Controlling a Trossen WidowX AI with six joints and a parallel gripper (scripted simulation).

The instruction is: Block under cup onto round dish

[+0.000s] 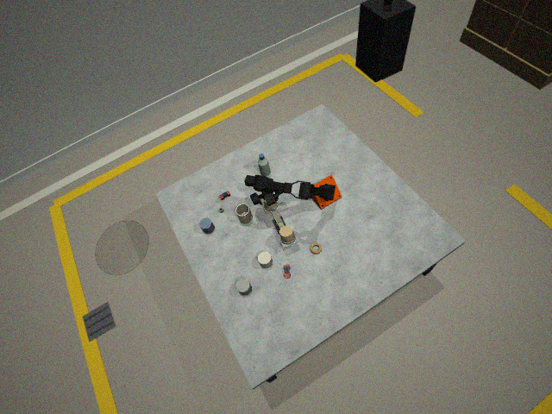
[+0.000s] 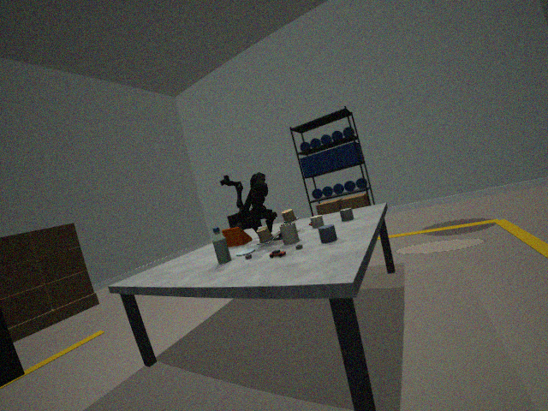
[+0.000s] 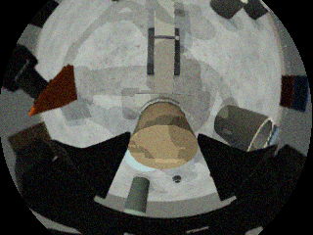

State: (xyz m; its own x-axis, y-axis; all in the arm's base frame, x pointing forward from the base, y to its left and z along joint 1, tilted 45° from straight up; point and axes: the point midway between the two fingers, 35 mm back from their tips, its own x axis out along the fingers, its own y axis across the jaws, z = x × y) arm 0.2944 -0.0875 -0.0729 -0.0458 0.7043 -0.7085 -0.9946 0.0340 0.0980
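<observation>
My gripper tip is now 2 cm above the pale green block. From my gripper tip the other things lie so: tan cup 2 cm to the right, 1 cm below; then small balance 1 cm ahead, 14 cm to the left, 3 cm below; then round pale blue dish 6 cm behind, 12 cm to the right, 6 cm below.
</observation>
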